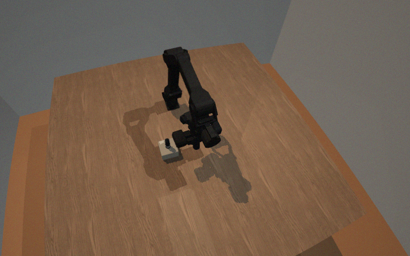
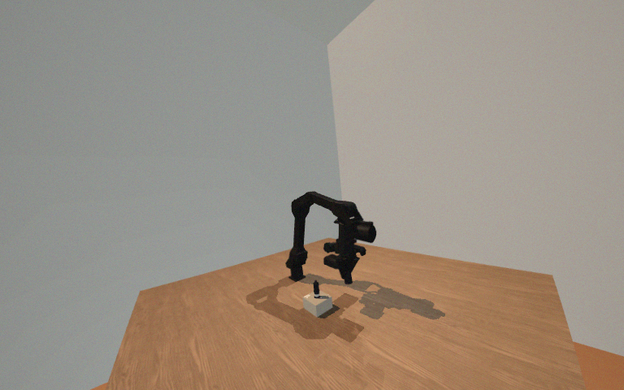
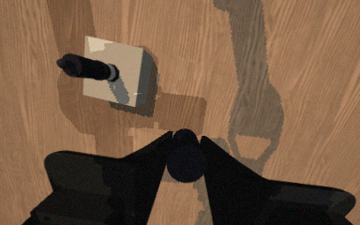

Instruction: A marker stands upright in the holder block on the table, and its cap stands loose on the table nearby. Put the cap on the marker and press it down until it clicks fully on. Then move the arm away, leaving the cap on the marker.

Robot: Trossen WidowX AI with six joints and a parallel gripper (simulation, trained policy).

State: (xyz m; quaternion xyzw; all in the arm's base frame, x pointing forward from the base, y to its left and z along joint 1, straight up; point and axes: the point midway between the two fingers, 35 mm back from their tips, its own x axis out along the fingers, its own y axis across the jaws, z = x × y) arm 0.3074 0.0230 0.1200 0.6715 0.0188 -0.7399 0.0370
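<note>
The white holder block is 11 cm to the right of my gripper tip, 7 cm below it and 4 cm behind it. The rest, counted from my gripper tip: black cap (1 cm ahead, 1 cm above).
</note>
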